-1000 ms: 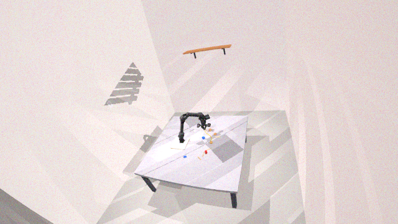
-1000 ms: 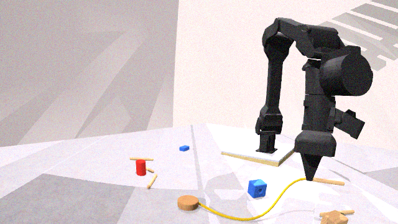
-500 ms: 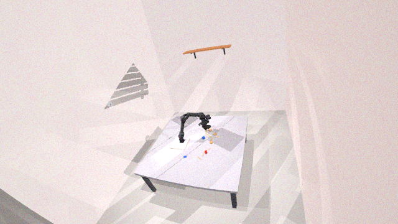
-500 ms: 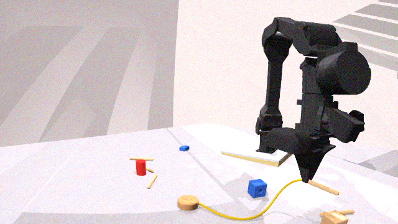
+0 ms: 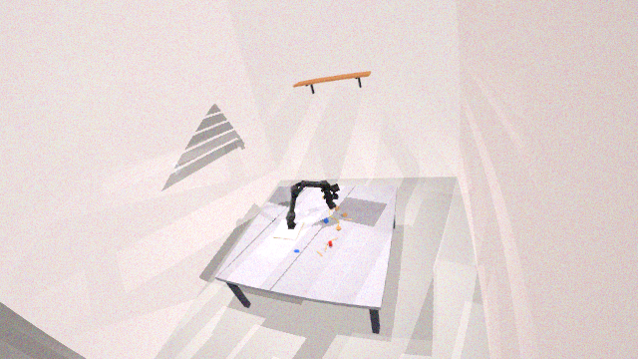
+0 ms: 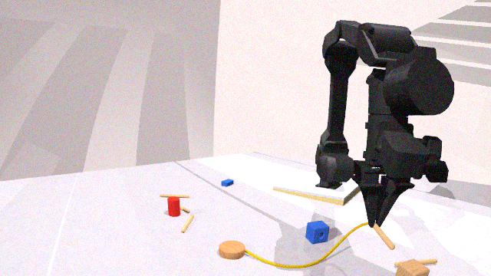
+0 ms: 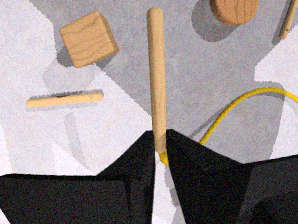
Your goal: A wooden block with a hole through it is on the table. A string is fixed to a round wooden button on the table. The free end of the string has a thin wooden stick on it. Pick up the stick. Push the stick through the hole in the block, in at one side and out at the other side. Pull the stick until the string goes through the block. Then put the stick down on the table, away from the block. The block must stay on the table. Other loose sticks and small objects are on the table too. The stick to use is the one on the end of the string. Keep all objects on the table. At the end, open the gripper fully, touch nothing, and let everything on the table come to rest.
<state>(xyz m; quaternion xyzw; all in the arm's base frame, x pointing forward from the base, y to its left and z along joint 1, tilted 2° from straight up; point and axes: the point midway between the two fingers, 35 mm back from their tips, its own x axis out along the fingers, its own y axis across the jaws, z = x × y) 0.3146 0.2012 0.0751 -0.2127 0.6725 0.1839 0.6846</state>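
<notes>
Now: gripper tip 1 cm to the left of the yellow string and 1 cm above it. The rest, counted from my gripper tip: round wooden button 10 cm ahead, 18 cm to the right, 6 cm below; then light wooden piece 3 cm ahead, 7 cm to the left, 5 cm below; then thin wooden stick 1 cm ahead, 1 cm to the left.
</notes>
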